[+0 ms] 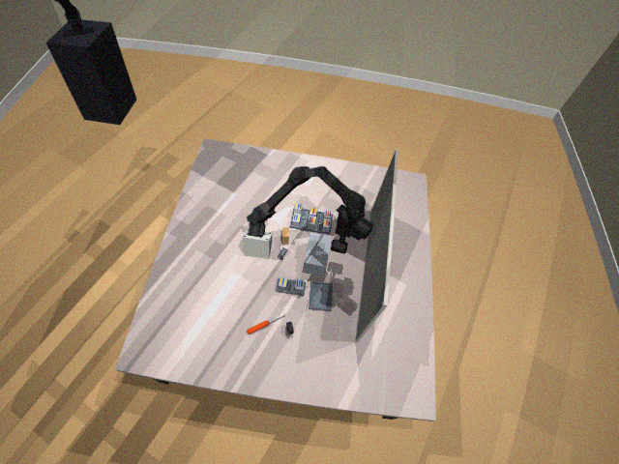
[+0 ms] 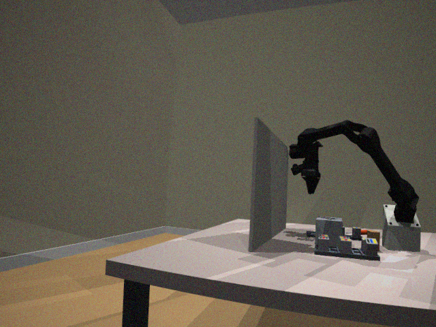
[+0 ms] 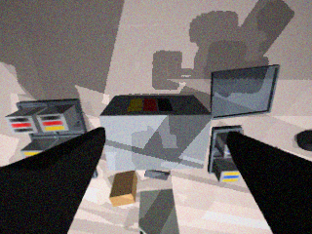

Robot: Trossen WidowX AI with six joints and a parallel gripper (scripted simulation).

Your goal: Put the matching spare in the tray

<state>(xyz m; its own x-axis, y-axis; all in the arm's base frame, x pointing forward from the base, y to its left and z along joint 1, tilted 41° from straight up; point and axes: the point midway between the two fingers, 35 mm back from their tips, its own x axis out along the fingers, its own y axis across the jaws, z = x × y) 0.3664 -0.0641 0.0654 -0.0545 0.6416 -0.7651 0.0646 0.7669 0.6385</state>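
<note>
My gripper tip is 190 mm to the right of the grey spare, 160 mm above it and 130 mm past it. From my gripper tip the other things lie so: grey mounted unit (150 mm below, 80 mm behind, 10 mm to the left); flat blue-grey tray (200 mm below, 170 mm to the right, 30 mm behind); tall upright panel (160 mm ahead, 30 mm above).
</note>
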